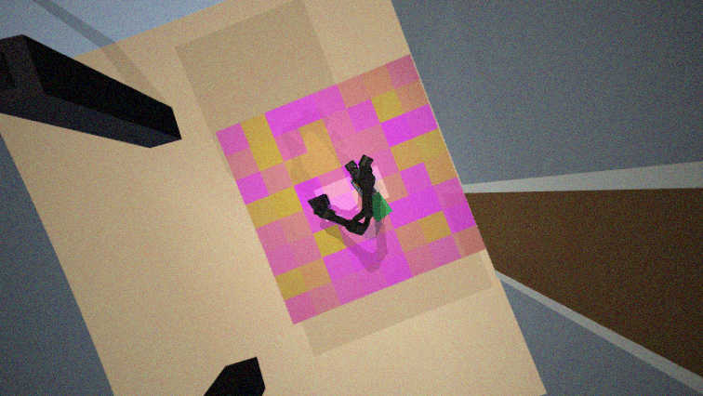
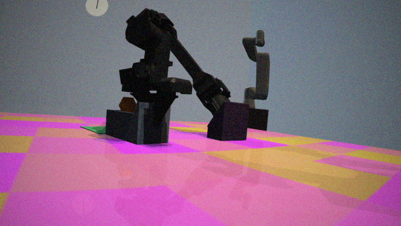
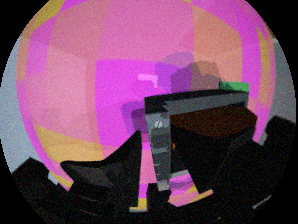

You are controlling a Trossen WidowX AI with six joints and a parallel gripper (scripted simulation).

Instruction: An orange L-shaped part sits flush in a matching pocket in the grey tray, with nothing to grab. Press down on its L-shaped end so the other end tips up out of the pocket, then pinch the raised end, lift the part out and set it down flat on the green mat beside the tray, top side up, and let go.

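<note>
Right now the orange L-shaped part is 40 mm to the right of my gripper tip and 10 mm ahead of it. Also, from my gripper tip: green mat: 210 mm to the right, 70 mm ahead, 50 mm below.
</note>
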